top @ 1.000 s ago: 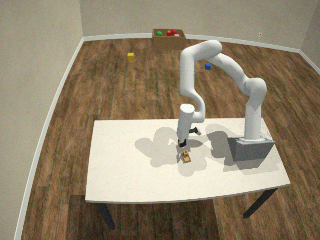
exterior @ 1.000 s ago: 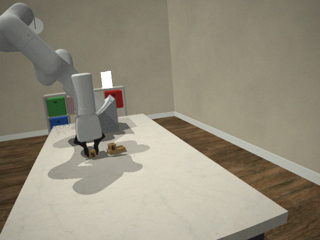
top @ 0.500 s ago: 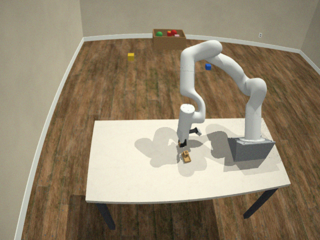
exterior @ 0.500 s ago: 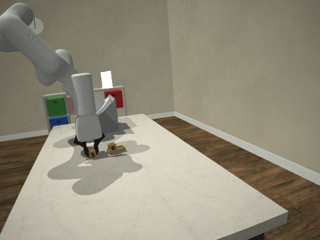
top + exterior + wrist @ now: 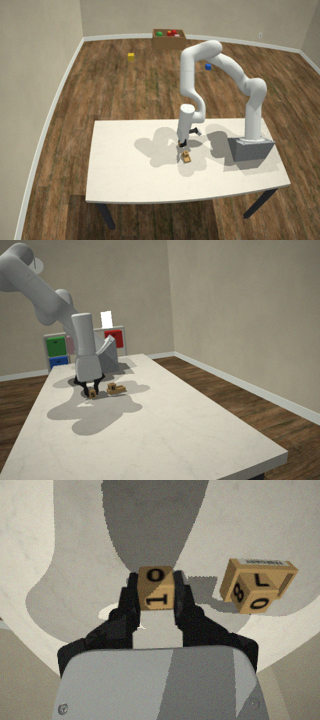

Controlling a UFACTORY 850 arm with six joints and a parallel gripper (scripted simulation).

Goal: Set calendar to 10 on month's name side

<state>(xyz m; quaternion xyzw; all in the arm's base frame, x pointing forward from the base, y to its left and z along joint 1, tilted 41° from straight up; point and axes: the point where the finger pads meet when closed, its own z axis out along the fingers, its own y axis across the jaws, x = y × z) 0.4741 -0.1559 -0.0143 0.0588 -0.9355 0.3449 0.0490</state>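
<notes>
My hand is 10 mm past the cube and 90 mm to the right of it. Round my hand: wooden tray: 20 mm behind, 110 mm to the left, 20 mm below.
</notes>
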